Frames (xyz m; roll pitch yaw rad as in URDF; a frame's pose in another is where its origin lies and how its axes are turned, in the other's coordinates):
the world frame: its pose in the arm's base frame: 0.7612 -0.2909 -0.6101 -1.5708 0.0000 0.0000
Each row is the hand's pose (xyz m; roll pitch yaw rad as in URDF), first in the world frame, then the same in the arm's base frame.
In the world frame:
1: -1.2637 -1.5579 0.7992 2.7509 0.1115 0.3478
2: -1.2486 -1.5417 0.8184 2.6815 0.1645 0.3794
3: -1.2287 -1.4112 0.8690 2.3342 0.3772 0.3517
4: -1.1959 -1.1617 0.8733 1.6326 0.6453 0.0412
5: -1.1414 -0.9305 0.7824 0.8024 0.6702 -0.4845
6: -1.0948 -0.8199 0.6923 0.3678 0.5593 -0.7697
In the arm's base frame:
1: -0.5025 0.5083 0.9478 1.1398 0.3455 -0.1185
2: -0.4874 0.5275 0.9316 1.0455 0.3740 -0.1768
3: -0.4675 0.5781 0.8011 0.6291 0.3260 -0.3993
4: -0.4347 0.5824 0.5516 0.0370 0.0329 -0.6457
5: -0.3802 0.4915 0.3204 -0.4524 -0.3737 -0.7304
6: -0.3336 0.4014 0.2098 -0.7281 -0.6309 -0.7169

